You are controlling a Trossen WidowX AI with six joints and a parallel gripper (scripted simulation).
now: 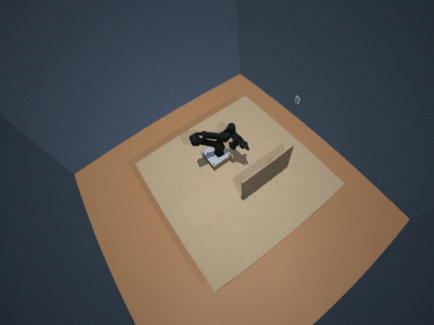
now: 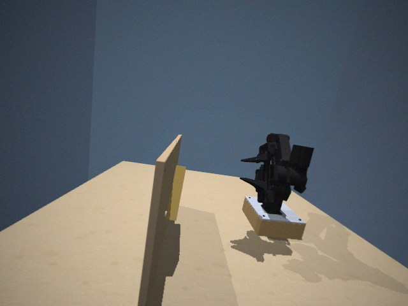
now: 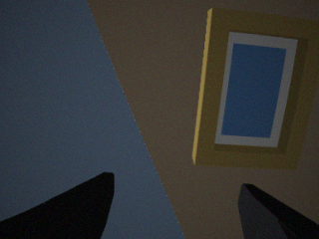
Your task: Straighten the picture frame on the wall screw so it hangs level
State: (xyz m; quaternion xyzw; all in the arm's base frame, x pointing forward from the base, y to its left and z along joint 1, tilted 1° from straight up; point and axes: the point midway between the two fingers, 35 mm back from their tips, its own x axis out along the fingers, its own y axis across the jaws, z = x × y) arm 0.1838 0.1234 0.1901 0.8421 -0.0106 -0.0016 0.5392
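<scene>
Now: the picture frame 190 mm ahead of my gripper tip, 20 mm to the left of it and 90 mm below it. From my gripper tip the other things lie so: wooden wall panel: 200 mm ahead, 10 mm to the left, 100 mm below.
</scene>
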